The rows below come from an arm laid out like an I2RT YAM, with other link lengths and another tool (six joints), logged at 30 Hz.
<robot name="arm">
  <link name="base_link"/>
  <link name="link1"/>
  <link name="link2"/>
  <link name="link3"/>
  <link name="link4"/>
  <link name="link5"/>
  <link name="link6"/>
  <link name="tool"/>
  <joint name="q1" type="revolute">
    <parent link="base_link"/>
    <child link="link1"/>
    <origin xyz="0 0 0.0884" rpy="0 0 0"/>
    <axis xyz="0 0 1"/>
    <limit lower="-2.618" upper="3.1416"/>
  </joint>
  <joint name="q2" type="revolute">
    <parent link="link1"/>
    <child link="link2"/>
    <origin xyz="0.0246 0.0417 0.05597" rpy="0 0 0"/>
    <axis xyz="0 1 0"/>
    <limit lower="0" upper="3.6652"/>
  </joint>
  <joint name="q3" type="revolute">
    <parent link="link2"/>
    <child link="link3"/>
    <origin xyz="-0.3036 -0.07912 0" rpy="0 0 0"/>
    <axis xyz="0 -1 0"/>
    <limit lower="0" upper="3.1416"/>
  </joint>
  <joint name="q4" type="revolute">
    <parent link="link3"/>
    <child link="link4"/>
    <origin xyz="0.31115 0.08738 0.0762" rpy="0 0 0"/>
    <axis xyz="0 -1 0"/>
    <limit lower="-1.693" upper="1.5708"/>
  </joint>
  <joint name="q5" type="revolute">
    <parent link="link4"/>
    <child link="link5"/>
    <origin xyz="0.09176 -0.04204 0.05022" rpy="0 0 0"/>
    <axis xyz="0 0 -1"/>
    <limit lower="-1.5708" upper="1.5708"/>
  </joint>
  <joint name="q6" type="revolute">
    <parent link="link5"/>
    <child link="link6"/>
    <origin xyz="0.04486 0 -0.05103" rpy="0 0 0"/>
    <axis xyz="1 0 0"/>
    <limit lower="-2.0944" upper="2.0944"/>
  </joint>
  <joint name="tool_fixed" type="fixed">
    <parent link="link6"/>
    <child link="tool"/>
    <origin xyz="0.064 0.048 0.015" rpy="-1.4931 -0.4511 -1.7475"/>
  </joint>
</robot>
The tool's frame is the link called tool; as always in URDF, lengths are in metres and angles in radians.
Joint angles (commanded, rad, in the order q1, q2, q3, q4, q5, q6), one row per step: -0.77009, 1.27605, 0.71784, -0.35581, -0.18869, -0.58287; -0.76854, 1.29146, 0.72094, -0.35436, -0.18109, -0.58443; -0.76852, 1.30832, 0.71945, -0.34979, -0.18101, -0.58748; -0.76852, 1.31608, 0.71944, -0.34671, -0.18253, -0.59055; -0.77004, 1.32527, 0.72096, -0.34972, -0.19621, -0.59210; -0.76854, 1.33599, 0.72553, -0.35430, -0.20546, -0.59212; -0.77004, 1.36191, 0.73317, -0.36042, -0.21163, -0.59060; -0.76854, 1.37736, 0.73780, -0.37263, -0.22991, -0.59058; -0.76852, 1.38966, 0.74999, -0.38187, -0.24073, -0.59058; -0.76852, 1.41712, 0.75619, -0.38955, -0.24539, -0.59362; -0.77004, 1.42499, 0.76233, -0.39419, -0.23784, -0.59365; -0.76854, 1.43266, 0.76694, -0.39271, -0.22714, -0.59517; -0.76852, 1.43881, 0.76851, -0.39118, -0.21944, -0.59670; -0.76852, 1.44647, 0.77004, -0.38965, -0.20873, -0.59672; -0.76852, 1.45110, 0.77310, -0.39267, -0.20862, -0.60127
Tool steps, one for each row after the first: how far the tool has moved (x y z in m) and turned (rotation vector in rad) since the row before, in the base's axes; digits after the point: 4 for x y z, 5 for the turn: 0.0010, -0.0013, -0.0040, 0.00235, 0.01245, -0.00184; 0.0004, -0.0005, -0.0057, 0.00786, 0.01080, 0.00238; 0.0004, -0.0003, -0.0022, 0.00248, 0.00336, 0.00334; 0.0003, 0.0008, -0.0020, 0.01458, 0.00035, 0.00769; 0.0011, 0.0009, -0.0016, 0.01289, 0.00244, 0.00683; 0.0011, -0.0009, -0.0056, 0.02146, 0.01362, 0.00072; 0.0006, 0.0026, -0.0032, 0.02709, 0.00584, 0.01135; 0.0019, -0.0004, 0.0005, 0.01311, 0.00033, 0.00571; 0.0005, 0.0000, -0.0070, 0.02141, 0.01854, 0.00491; 0.0002, -0.0019, -0.0011, -0.00030, 0.00915, -0.00523; 0.0010, -0.0016, -0.0014, -0.00636, 0.00787, -0.00246; 0.0001, -0.0012, -0.0018, -0.00347, 0.00713, -0.00244; 0.0000, -0.0015, -0.0025, -0.00354, 0.00982, -0.00518; 0.0001, -0.0002, -0.0008, 0.00092, 0.00418, 0.00385
